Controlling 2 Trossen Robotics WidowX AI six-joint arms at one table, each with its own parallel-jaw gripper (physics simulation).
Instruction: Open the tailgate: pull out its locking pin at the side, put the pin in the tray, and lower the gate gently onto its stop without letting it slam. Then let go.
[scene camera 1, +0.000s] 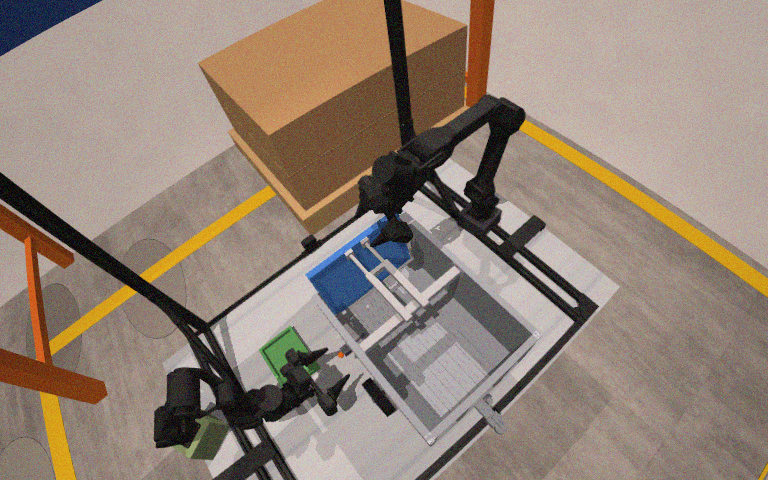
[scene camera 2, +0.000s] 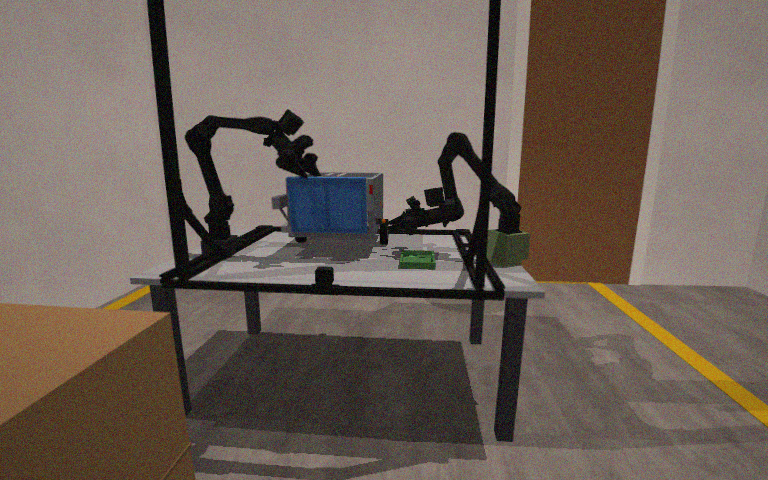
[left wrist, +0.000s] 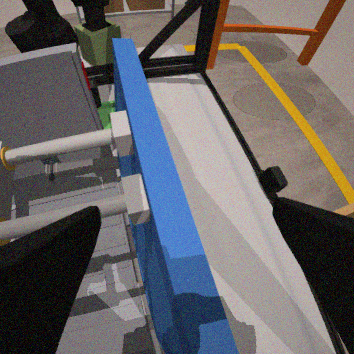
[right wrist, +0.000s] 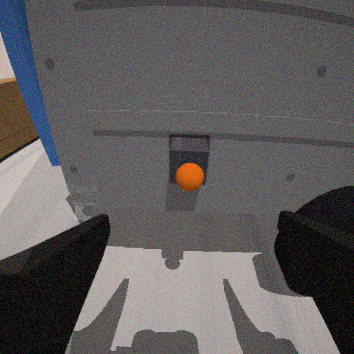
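Where they show: left gripper, fingertip midpoint: (scene camera 1: 363, 231) (scene camera 2: 314, 177) (left wrist: 187, 210); right gripper, fingertip midpoint: (scene camera 1: 338, 361) (scene camera 2: 387, 225) (right wrist: 194, 221); left arm's base, link origin: (scene camera 1: 480, 211) (scene camera 2: 219, 237); right arm's base, link origin: (scene camera 1: 185, 430) (scene camera 2: 508, 231) (left wrist: 95, 24).
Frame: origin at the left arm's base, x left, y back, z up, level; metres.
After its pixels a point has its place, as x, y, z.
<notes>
The blue tailgate (scene camera 1: 339, 285) {-0.078, -0.492, 0.135} (scene camera 2: 328, 206) {-0.084, -0.415, 0.126} (left wrist: 155, 165) {-0.087, -0.401, 0.225} stands upright at the end of the grey bed. The locking pin's orange ball (scene camera 1: 340, 355) {0.029, -0.608, 0.061} (right wrist: 190, 176) {0.027, -0.612, 0.059} sticks out from a dark bracket low on the bed's side. The green tray (scene camera 1: 274, 347) {-0.174, -0.730, -0.055} (scene camera 2: 417, 264) {-0.192, -0.710, -0.047} lies on the table beside that side. My left gripper (scene camera 1: 367, 230) {-0.093, -0.371, 0.224} (scene camera 2: 312, 174) {-0.093, -0.371, 0.224} (left wrist: 187, 210) {-0.093, -0.371, 0.224} is open and empty, at the gate's top edge near one corner; contact cannot be told. My right gripper (scene camera 1: 338, 363) {0.029, -0.621, 0.038} (right wrist: 194, 221) {0.029, -0.621, 0.038} is open and empty, its fingers spread on either side of the ball, short of the side wall.
Two pale rods (left wrist: 60, 145) {-0.039, -0.436, 0.221} run from a white frame across the bed to the gate. The grey bed's side wall (right wrist: 250, 90) {0.063, -0.581, 0.097} faces my right gripper. A black rail (scene camera 2: 254, 289) {-0.341, -0.228, -0.076} edges the table. Large cardboard boxes (scene camera 1: 339, 62) stand beyond it. A green block (scene camera 2: 509, 249) {-0.177, -1.014, -0.002} stands by my right arm's base.
</notes>
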